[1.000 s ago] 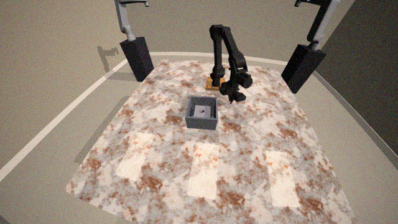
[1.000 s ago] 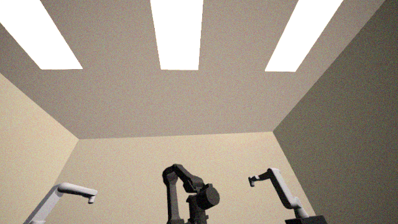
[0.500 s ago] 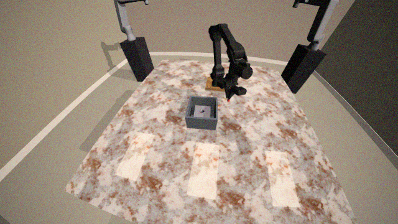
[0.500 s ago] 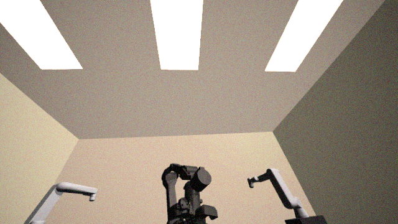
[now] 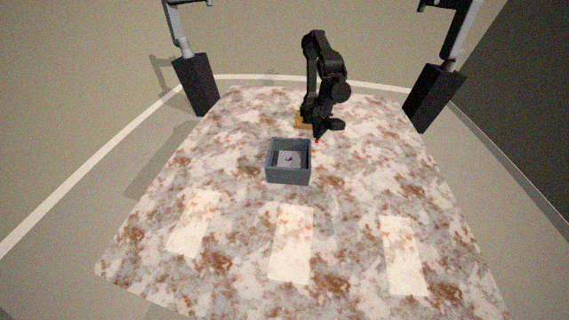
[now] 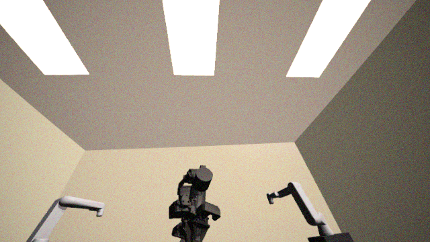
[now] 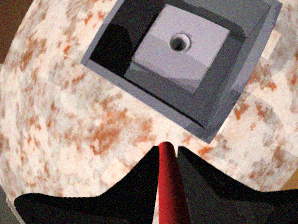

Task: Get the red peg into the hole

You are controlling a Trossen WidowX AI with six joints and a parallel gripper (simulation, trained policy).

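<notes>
My gripper tip is 60 mm short of the plate, 90 mm to the left of it and 80 mm above it. Round my gripper tip: grey box 60 mm ahead, 90 mm to the right, 100 mm below; red peg 10 mm behind, 10 mm to the left, 20 mm above.
</notes>
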